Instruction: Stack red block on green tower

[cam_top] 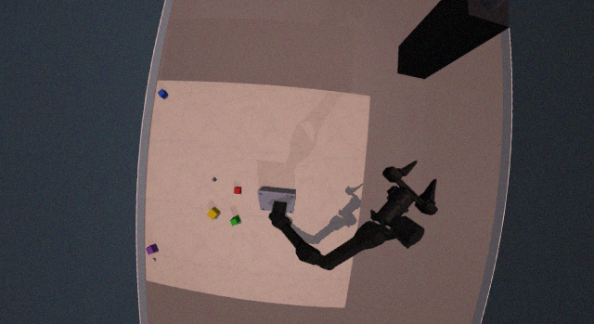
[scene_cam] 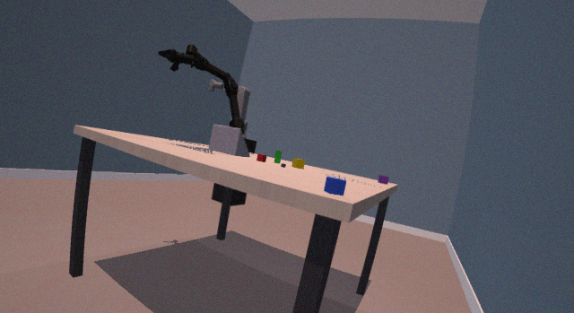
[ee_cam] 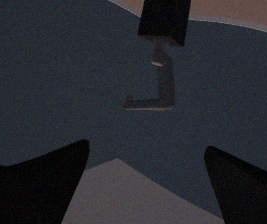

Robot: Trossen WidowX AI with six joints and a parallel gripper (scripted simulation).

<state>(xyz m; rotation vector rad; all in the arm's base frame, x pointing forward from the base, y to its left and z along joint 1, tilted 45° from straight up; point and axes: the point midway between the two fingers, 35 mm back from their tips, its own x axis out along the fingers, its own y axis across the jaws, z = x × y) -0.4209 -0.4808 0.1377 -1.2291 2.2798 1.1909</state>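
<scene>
Right now my gripper tip is 70 cm short of the red block, 24 cm to the right of it and 47 cm above it. Also, from my gripper tip: purple block (122 cm ahead, 70 cm to the left, 46 cm below); then blue block (125 cm ahead, 26 cm to the right, 47 cm below); then yellow block (83 cm ahead, 39 cm to the left, 46 cm below).
</scene>
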